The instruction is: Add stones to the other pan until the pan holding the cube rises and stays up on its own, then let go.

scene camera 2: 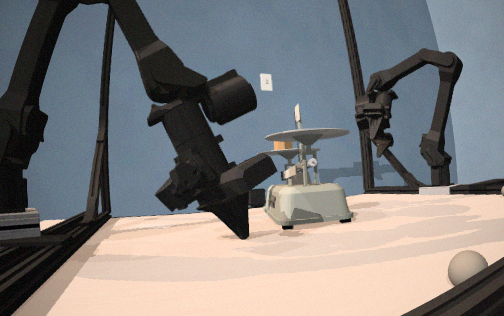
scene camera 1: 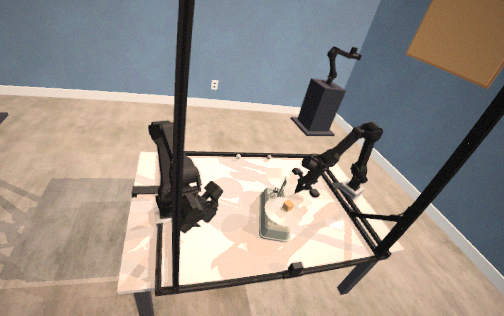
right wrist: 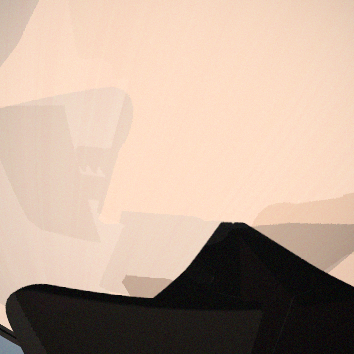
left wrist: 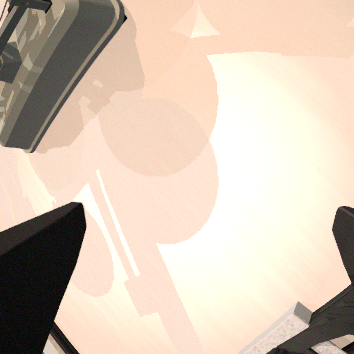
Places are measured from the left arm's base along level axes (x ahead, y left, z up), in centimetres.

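Pixels of known places: left gripper, fingertip midpoint: (scene camera 2: 375, 148) (left wrist: 215, 218); right gripper, fingertip midpoint: (scene camera 2: 245, 238) (scene camera 1: 294, 193) (right wrist: 230, 233); left arm's base, link origin: (scene camera 2: 441, 185) (scene camera 1: 167, 212); right arm's base, link origin: (scene camera 2: 2, 212) (scene camera 1: 353, 185).
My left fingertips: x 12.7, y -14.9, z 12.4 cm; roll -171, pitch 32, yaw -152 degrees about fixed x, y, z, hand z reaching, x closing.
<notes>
Ahead of a thing's pixels: the offset from my left fingertips to its top centre. "spot": to the spot under its first point.
A grey-green balance scale @[dx +33.1, dy +5.7, dz +8.7 cm] (scene camera 1: 274, 235) (scene camera 2: 307, 202) (left wrist: 55, 95) stands on the table. An orange cube @[dx +31.4, dy -2.0, dz +2.8 cm] (scene camera 1: 288, 205) (scene camera 2: 283, 145) rests on one pan @[dx +29.3, dy -3.0, dz -0.2 cm] (scene camera 1: 277, 216), which looks lower than the other pan @[spot: dx +36.0, dy +16.8, dz +0.8 cm] (scene camera 2: 320, 134) in scene camera 2. That other pan is seen edge-on, so its surface is hidden. Two pale round stones @[dx +30.6, dy +50.3, dz -11.8 cm] (scene camera 1: 238, 156) @[dx +49.8, dy +47.9, dz -11.8 cm] (scene camera 1: 269, 156) lie by the far rail; one stone @[spot: dx +51.0, dy +48.4, dz -12.6 cm] (scene camera 2: 467, 268) shows large in scene camera 2. My left gripper (scene camera 1: 197, 223) (left wrist: 215, 218) is open and empty, above the table beside the scale. My right gripper (scene camera 1: 298, 190) (scene camera 2: 243, 236) (right wrist: 230, 233) is shut and empty, low beside the scale.
A black rail frame (scene camera 1: 250, 154) borders the table, with an upright post (scene camera 1: 180, 120) near the left arm. A small black box (scene camera 1: 296, 269) sits on the near rail. A dark pedestal (scene camera 1: 321, 107) carrying another arm stands beyond the table.
</notes>
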